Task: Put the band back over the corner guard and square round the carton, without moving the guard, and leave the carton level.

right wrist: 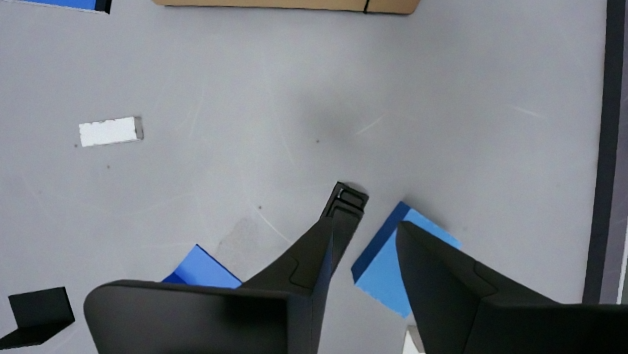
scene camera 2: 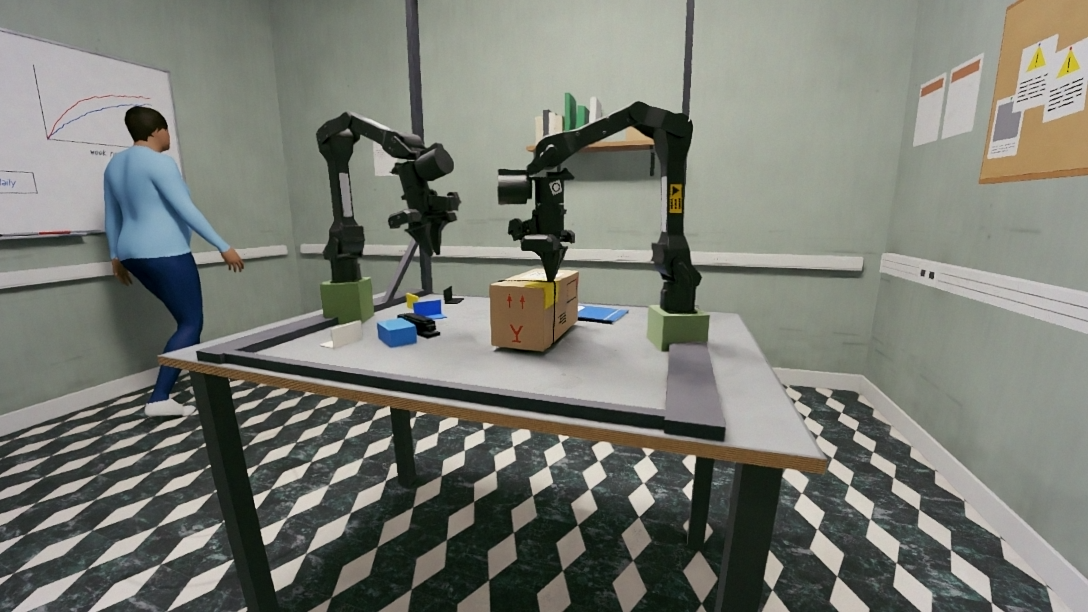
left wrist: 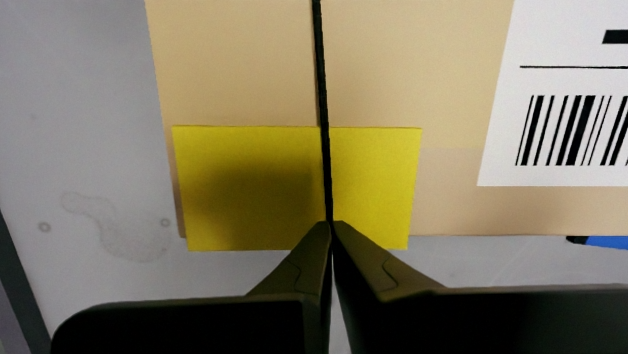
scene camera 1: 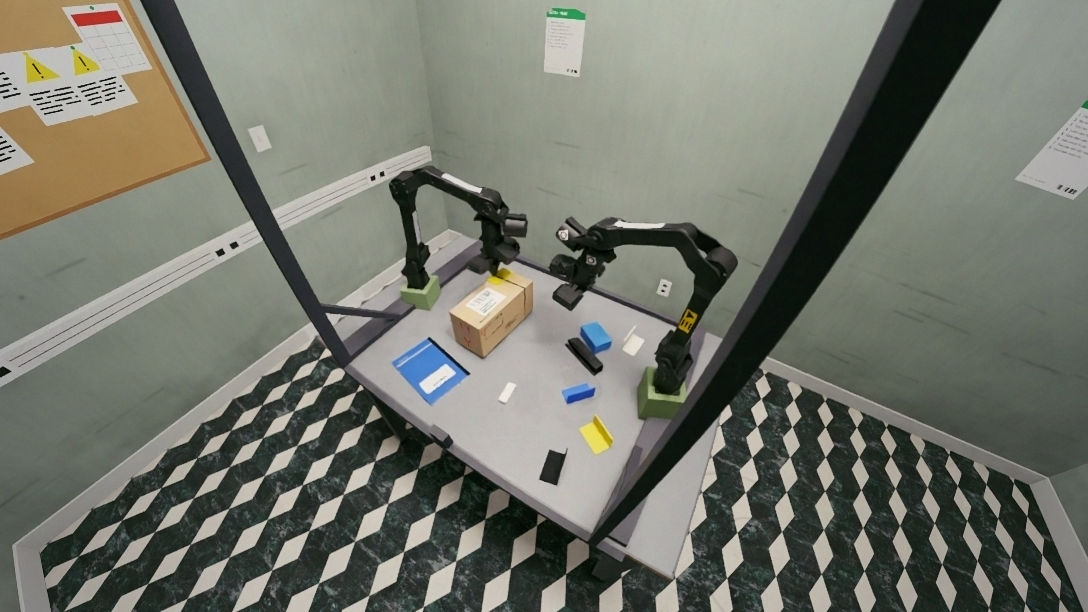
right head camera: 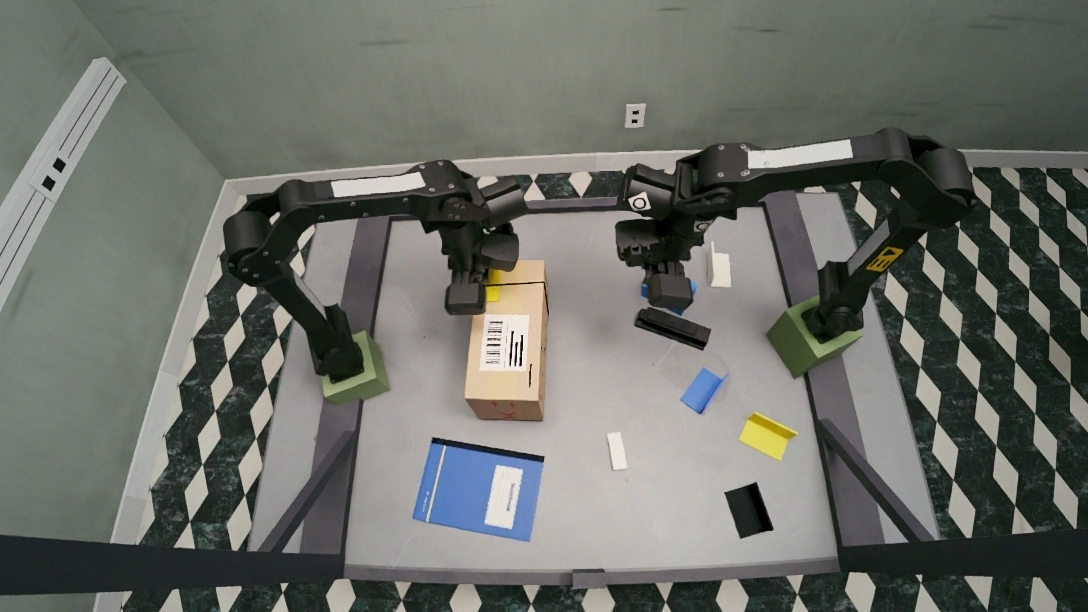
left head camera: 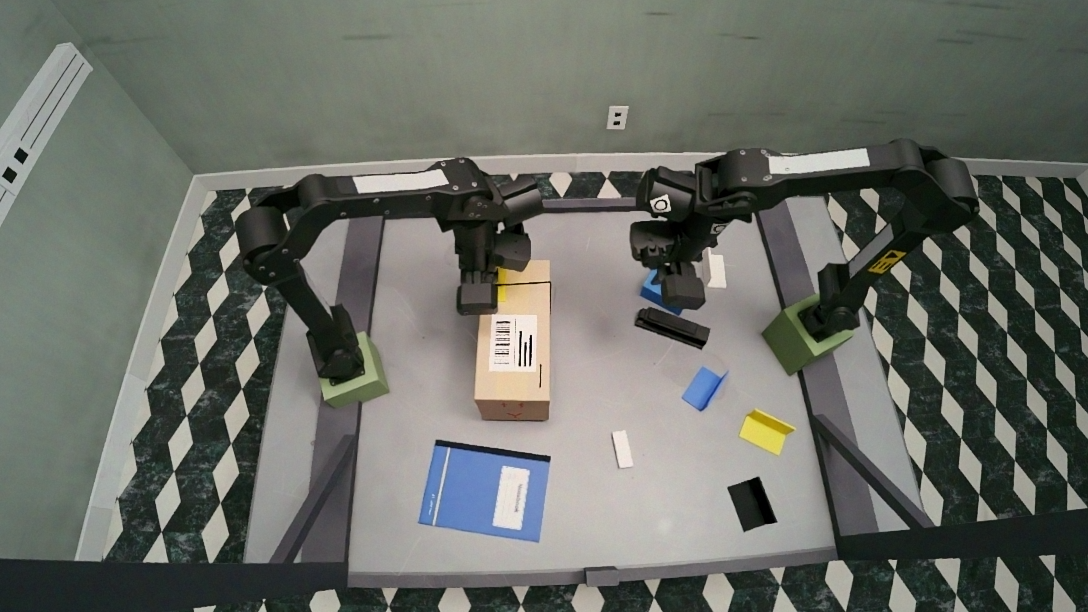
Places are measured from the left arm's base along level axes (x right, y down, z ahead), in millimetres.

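Where they show: left gripper, fingertip midpoint: [scene camera 2: 550, 282] [left wrist: 330, 232] [scene camera 1: 494, 275] [right head camera: 477, 286] [left head camera: 483, 286]; right gripper, fingertip midpoint: [right wrist: 364, 229] [scene camera 2: 434, 255] [right head camera: 644, 276] [left head camera: 652, 276]; left arm's base at its link origin: [scene camera 2: 677, 310] [scene camera 1: 418, 283] [right head camera: 345, 363] [left head camera: 344, 364]; right arm's base at its link origin: [scene camera 2: 346, 280] [scene camera 1: 666, 383] [right head camera: 824, 322] [left head camera: 819, 321].
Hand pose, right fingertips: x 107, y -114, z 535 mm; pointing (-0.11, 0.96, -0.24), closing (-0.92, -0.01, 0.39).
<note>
Each offset is from my right fingertips to the top centre of the thing.
The tan carton @[dx -30, dy +49, dz -236 mm] [left head camera: 532, 304] [right head camera: 524, 300] [scene camera 1: 503, 323] [scene camera 2: 505, 323] [left wrist: 240, 60] sits level on the table. A yellow corner guard @[dx -123, dy +46, dz -238 mm] [left wrist: 250, 165] [scene camera 2: 548, 295] lies over its top edge on the left arm's side. The black band [left wrist: 320, 70] [left head camera: 524, 283] [scene camera 2: 554, 315] crosses the carton top and the guard, slightly slanted in the left wrist view, and runs down the side in scene camera 2. My left gripper [left wrist: 330, 232] [scene camera 2: 551, 279] is shut on the band at the guard's edge; the band beyond the fingertips is hidden. My right gripper [right wrist: 364, 229] [scene camera 2: 435, 251] is partly open and empty, above the table.
A blue block @[dx -34, dy +150, dz +92 mm] [scene camera 1: 595, 336] and a black stapler-like object @[dx +39, dy +150, dz +61 mm] [left head camera: 672, 327] lie below the right gripper. Blue @[dx +170, dy +146, dz +57 mm] [left head camera: 703, 388], yellow @[dx +296, dy +146, dz +116 mm] [left head camera: 766, 431], black @[dx +390, dy +146, dz +23 mm] [left head camera: 751, 503] and white @[dx -41, dy +146, dz +216 mm] [scene camera 1: 632, 342] angle pieces, a white block @[dx +210, dy +178, dz -134 mm] [left head camera: 622, 449] and a blue notebook @[dx +178, dy +183, dz -381 mm] [left head camera: 467, 487] lie around.
</note>
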